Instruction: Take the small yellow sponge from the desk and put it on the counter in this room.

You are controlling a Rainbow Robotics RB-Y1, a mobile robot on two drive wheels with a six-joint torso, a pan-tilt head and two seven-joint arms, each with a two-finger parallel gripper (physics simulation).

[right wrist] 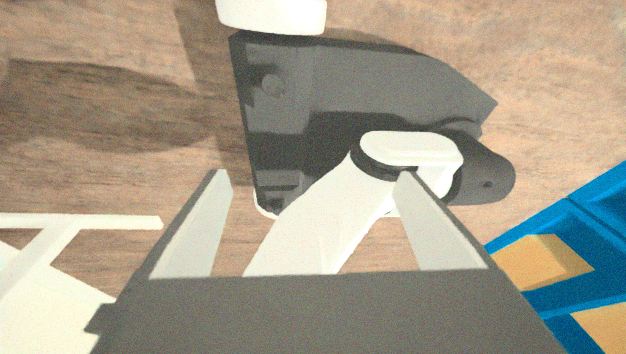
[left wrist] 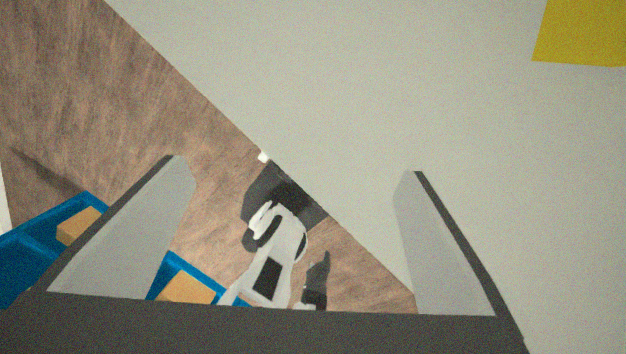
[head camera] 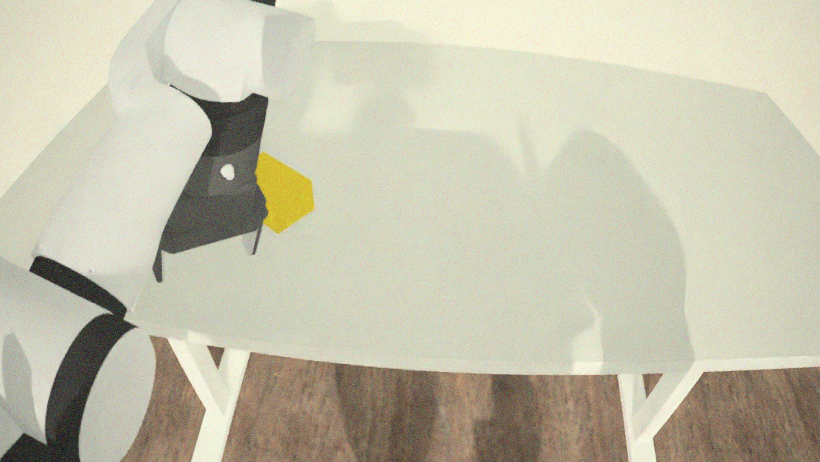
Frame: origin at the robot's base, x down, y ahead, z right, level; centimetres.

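Where they show: left gripper, fingertip midpoint: [left wrist: 295, 177] [head camera: 204, 261]; right gripper, fingertip midpoint: [right wrist: 315, 181] [left wrist: 319, 257].
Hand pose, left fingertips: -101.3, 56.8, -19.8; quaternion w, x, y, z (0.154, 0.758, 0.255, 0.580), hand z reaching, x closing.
After its pixels a point has its place, as x, y, z.
The yellow sponge [head camera: 286, 195] {-99.6, 69.6, -12.8} lies on the desk [head camera: 459, 258] {-95.1, 63.6, 7.4} at the left of the head view, partly hidden behind my left gripper. A corner of the sponge [left wrist: 585, 32] {-97.8, 68.5, -15.0} shows at the top right of the left wrist view, outside the fingers. My left gripper [head camera: 207, 266] {-101.3, 56.8, -19.8} [left wrist: 295, 177] {-101.3, 56.8, -19.8} is open and empty above the desk's front left part, with the sponge beside and beyond it. My right gripper [right wrist: 315, 181] {-49.9, -3.9, 20.4} is open and empty, over the robot's base and the floor, away from the desk. The counter does not show in these views.
The desk's front edge and white legs [head camera: 220, 396] {-9.7, 92.7, -49.6} stand over the wooden floor [head camera: 390, 413] {0.0, 95.2, -1.5}. A blue crate [left wrist: 30, 240] {-52.3, -175.9, -125.2} [right wrist: 565, 210] {-6.5, -181.6, -52.7} with orange blocks [left wrist: 187, 289] [right wrist: 542, 262] stands near the robot's dark base [left wrist: 285, 195] {-16.9, -15.9, -3.7} [right wrist: 350, 80] {-16.9, -15.7, 17.2}. A pale wall lies beyond the desk.
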